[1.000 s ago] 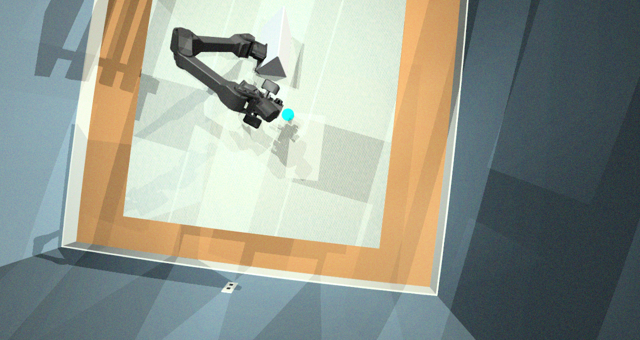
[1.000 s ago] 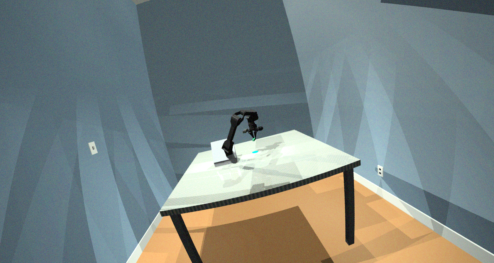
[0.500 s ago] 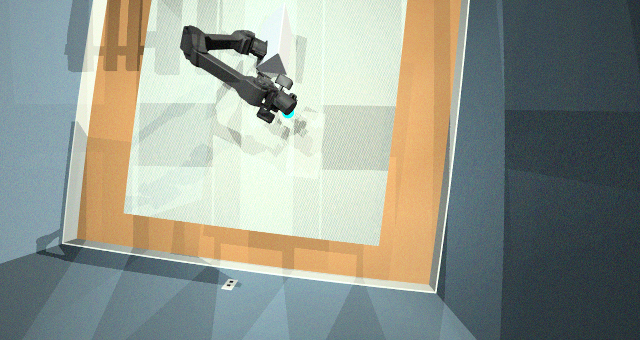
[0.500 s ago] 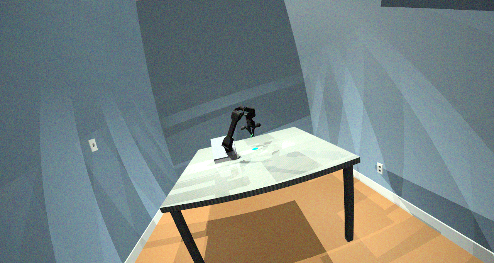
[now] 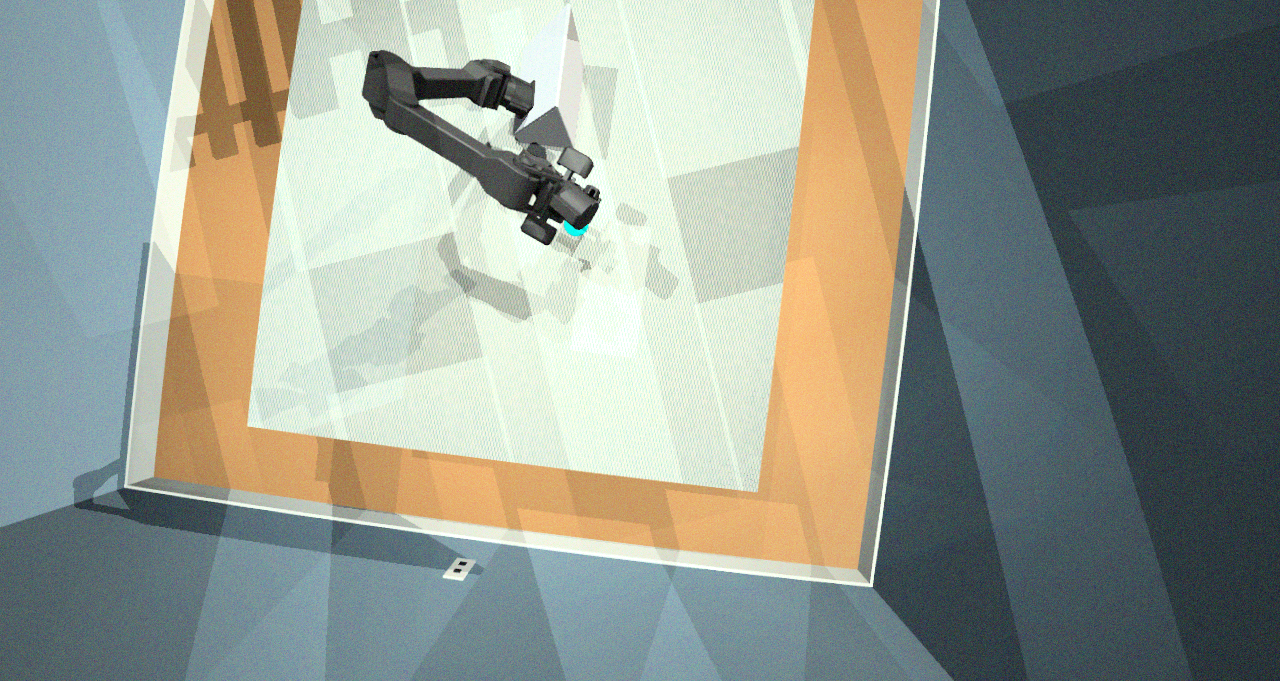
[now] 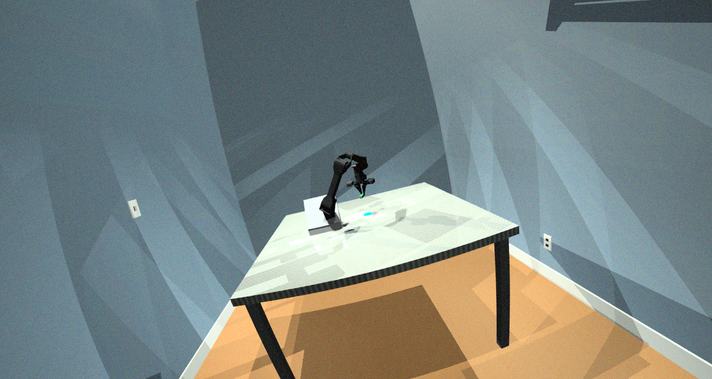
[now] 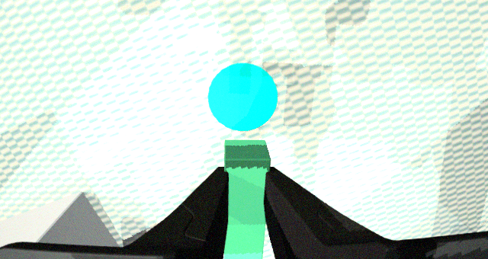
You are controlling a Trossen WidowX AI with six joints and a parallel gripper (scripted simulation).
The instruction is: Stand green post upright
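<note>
My gripper tip is 140 mm above the cyan circle. The rest, counted from my gripper tip: green post: 10 mm behind, 20 mm to the right.
</note>
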